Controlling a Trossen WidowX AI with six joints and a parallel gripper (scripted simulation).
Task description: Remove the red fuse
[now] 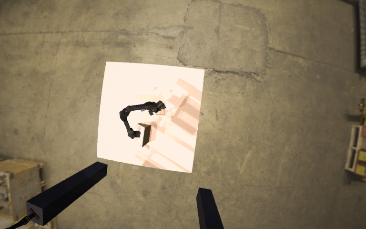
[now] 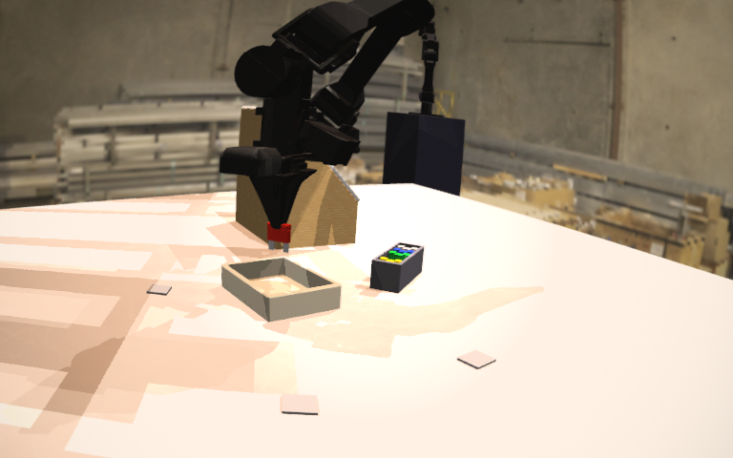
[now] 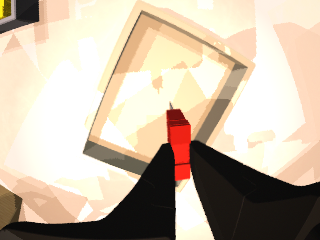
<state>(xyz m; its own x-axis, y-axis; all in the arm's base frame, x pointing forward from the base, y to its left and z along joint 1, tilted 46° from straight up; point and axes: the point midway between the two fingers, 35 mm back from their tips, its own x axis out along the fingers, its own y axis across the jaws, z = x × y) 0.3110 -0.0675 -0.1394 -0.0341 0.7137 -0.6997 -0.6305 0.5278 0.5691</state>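
The red fuse lies 10 mm below my gripper tip. Round my gripper tip: tray 90 mm below.
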